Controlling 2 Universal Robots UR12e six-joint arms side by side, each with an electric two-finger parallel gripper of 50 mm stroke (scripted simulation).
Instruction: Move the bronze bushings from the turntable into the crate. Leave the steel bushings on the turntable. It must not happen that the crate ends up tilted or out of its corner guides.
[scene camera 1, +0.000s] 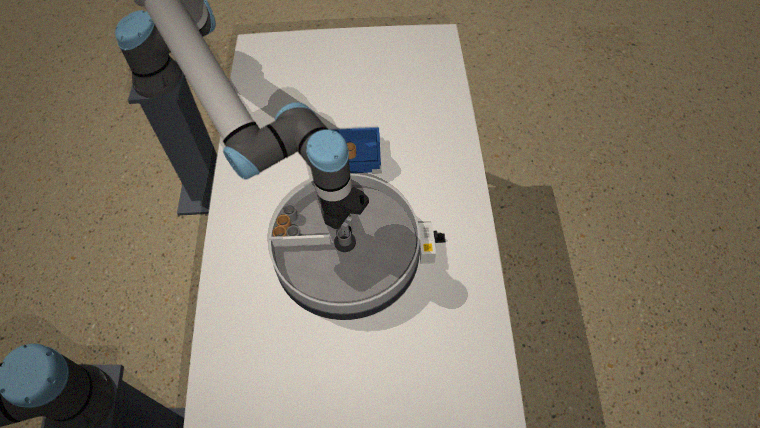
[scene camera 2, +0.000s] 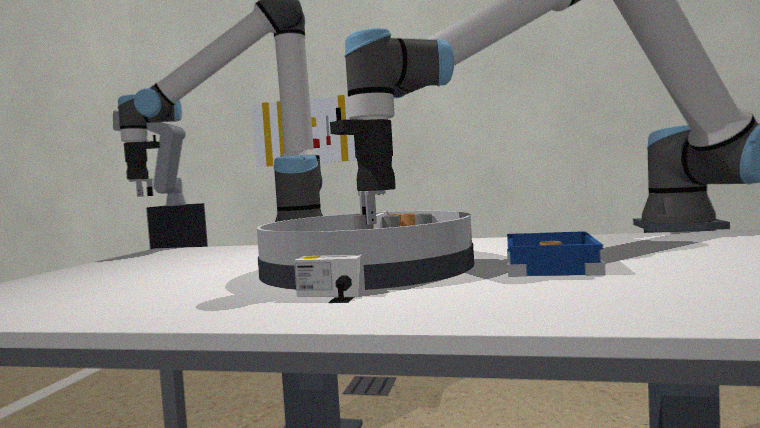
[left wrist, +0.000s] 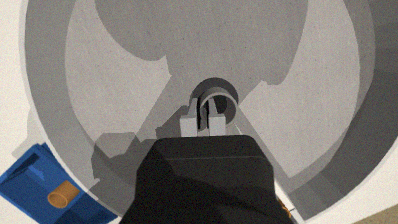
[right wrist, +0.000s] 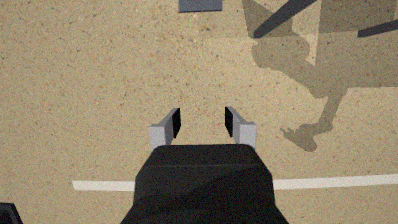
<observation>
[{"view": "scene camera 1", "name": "blue crate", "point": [367, 140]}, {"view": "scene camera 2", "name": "my left gripper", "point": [368, 224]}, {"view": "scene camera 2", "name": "my right gripper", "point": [145, 196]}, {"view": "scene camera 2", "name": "blue crate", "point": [541, 260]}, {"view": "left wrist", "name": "my left gripper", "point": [203, 107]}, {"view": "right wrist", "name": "my right gripper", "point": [202, 116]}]
</observation>
